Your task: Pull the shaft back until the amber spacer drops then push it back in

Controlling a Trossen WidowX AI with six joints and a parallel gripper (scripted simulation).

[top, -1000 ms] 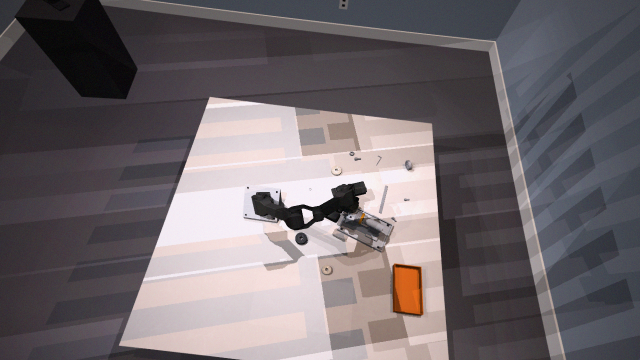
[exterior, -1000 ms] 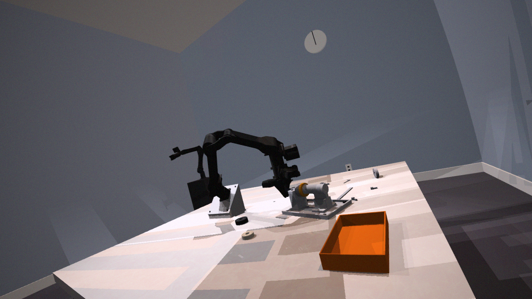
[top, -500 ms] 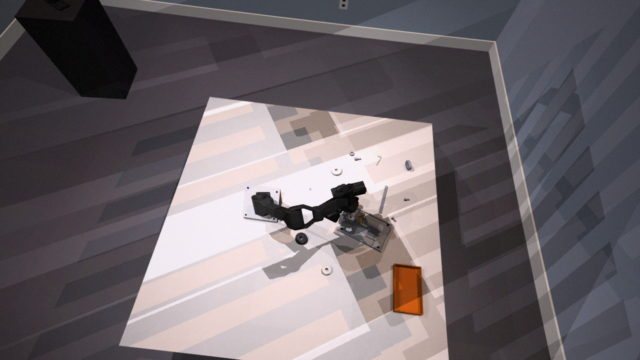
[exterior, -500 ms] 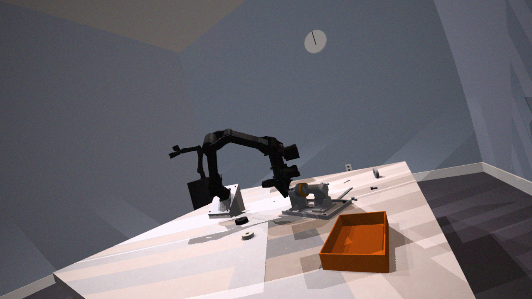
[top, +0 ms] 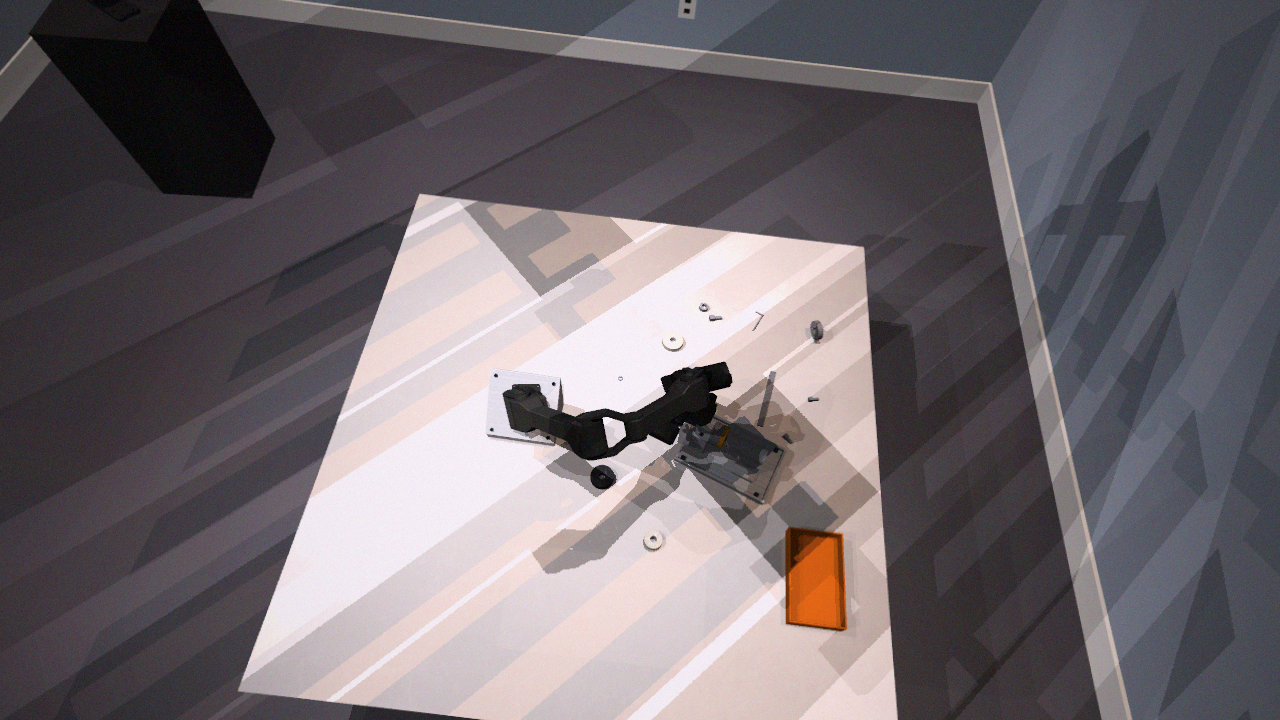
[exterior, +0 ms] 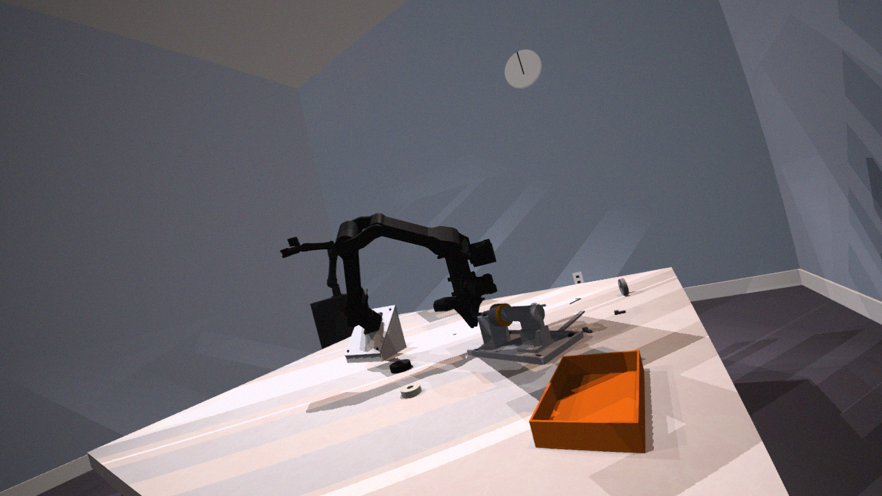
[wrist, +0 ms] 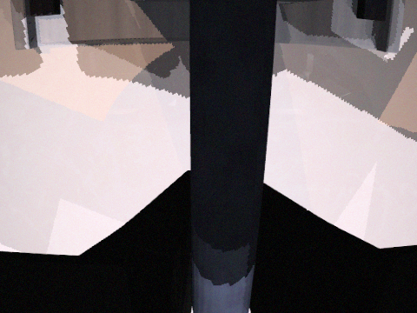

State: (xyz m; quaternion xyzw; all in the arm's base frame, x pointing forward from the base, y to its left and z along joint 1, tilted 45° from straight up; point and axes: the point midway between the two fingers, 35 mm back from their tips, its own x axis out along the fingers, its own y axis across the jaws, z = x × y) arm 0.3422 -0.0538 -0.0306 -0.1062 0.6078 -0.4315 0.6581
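The dark shaft lies 6 cm ahead of my gripper tip, 3 cm to the right of it and 3 cm above it. From my gripper tip the other things lie so: amber spacer: 11 cm ahead, 5 cm to the right, 3 cm above; black disc: 17 cm behind, 14 cm to the right, 4 cm below; grey shaft fixture: 15 cm ahead, 7 cm to the right.
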